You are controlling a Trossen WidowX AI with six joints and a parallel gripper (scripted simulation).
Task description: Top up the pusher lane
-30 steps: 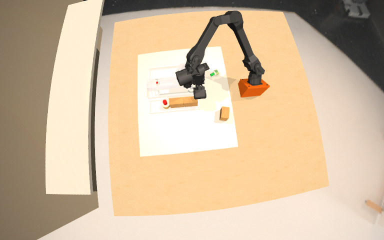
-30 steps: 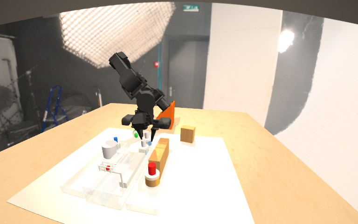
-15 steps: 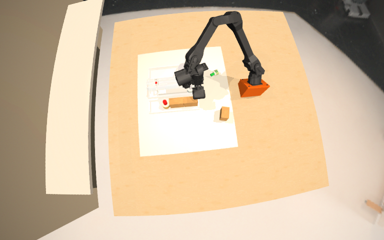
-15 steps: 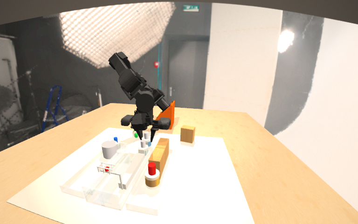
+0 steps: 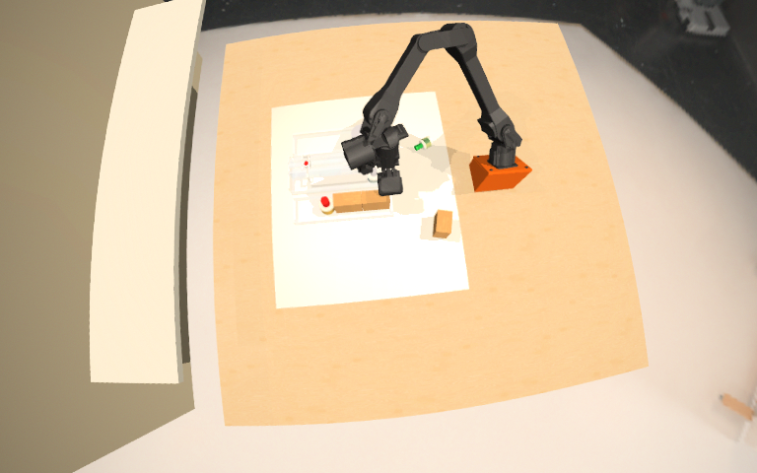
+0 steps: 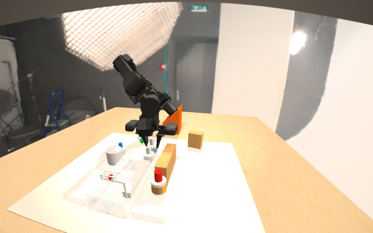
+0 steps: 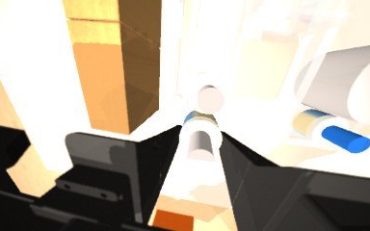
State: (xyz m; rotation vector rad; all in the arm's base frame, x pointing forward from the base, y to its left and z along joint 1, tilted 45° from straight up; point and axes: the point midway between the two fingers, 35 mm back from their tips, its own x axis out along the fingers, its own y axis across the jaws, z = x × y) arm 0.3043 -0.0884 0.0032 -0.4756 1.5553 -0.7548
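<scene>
Now: the grey cylinder 40 mm ahead of my gripper tip, 140 mm to the right of it and 20 mm below it.
</scene>
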